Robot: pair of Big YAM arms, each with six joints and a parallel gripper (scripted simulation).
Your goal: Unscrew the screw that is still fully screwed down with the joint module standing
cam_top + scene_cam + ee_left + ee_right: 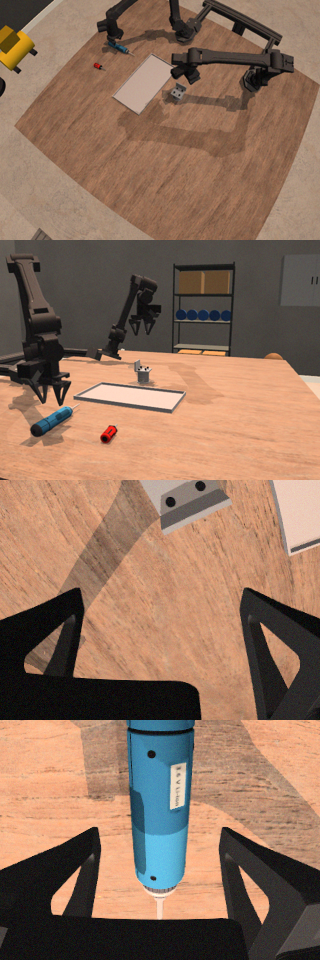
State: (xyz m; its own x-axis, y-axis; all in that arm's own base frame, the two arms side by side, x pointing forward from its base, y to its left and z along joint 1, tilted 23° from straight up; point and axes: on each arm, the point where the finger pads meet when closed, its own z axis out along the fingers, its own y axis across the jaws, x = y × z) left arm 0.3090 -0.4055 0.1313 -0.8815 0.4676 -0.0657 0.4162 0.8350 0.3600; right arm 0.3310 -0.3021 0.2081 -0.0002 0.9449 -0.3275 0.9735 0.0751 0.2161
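Right now my left hand is 20 mm short of the pale l-shaped bracket, 30 mm to the left of it and 170 mm above it. From my left hand the other things lie so: joint module: 20 mm ahead, 30 mm to the right, 210 mm below; shallow grey tray: 80 mm ahead, 250 mm to the right, 240 mm below; red manual screwdriver: 200 mm ahead, 580 mm to the right, 230 mm below.
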